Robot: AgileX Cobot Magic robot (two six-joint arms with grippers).
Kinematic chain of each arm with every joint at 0, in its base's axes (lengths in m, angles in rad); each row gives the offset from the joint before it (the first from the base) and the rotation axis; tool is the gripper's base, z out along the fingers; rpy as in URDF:
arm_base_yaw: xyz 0 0 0.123 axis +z
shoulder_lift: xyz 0 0 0 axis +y
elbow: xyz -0.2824 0 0.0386 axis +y
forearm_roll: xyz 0.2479 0 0.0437 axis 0.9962 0 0.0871
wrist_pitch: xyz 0 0 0 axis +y
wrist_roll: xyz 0.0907 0 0.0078 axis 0.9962 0 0.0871
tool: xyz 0 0 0 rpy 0 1.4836 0
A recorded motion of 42 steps. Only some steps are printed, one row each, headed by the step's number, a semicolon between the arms.
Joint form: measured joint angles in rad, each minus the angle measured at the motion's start. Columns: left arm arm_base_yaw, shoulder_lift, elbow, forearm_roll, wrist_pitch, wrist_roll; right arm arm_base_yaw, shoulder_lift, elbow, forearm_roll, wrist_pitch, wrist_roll.
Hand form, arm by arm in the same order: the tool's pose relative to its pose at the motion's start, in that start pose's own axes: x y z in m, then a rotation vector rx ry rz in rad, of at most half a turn. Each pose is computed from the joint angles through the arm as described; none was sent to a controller.
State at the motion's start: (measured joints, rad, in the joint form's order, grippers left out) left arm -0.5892 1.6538 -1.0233 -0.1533 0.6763 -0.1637; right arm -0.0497 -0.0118 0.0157 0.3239 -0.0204 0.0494
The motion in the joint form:
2: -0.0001 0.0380 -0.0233 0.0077 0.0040 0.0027; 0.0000 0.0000 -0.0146 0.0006 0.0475 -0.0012
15: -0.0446 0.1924 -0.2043 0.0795 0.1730 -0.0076; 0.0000 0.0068 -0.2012 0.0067 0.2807 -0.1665
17: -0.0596 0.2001 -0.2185 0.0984 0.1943 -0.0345; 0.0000 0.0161 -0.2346 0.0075 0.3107 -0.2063
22: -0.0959 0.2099 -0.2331 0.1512 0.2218 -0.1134; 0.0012 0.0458 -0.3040 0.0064 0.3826 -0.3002
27: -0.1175 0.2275 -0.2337 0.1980 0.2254 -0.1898; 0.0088 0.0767 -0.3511 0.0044 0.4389 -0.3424
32: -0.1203 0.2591 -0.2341 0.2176 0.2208 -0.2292; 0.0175 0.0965 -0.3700 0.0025 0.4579 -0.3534
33: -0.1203 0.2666 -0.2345 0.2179 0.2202 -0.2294; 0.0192 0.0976 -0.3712 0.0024 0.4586 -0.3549
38: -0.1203 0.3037 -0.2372 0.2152 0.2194 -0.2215; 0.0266 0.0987 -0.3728 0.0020 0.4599 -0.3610
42: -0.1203 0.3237 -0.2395 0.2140 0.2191 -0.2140; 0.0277 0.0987 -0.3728 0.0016 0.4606 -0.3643
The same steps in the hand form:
2: -0.0047 -0.0001 0.0085 -0.0094 0.0173 0.0074; -0.0003 0.0016 -0.0003 -0.0030 0.0338 -0.0006
15: -0.0257 -0.0172 0.0319 -0.0692 0.1560 0.0937; -0.0376 0.0235 -0.0082 -0.0661 0.0945 -0.1672
17: -0.0256 -0.0215 0.0324 -0.0838 0.1686 0.0949; -0.0448 0.0272 -0.0093 -0.0762 0.0999 -0.2081
22: -0.0229 -0.0305 0.0338 -0.1246 0.1811 0.0881; -0.0581 0.0346 -0.0107 -0.0977 0.1296 -0.3073
27: -0.0202 -0.0338 0.0401 -0.1651 0.1866 0.0655; -0.0657 0.0395 -0.0102 -0.1172 0.1693 -0.3540
32: -0.0187 -0.0321 0.0514 -0.1905 0.2035 0.0431; -0.0687 0.0415 -0.0089 -0.1283 0.1902 -0.3671
33: -0.0183 -0.0318 0.0540 -0.1930 0.2095 0.0431; -0.0689 0.0416 -0.0088 -0.1302 0.1910 -0.3687
38: -0.0160 -0.0303 0.0668 -0.2025 0.2423 0.0488; -0.0691 0.0421 -0.0089 -0.1383 0.1928 -0.3750
42: -0.0148 -0.0295 0.0736 -0.2070 0.2596 0.0553; -0.0690 0.0421 -0.0089 -0.1397 0.1935 -0.3786

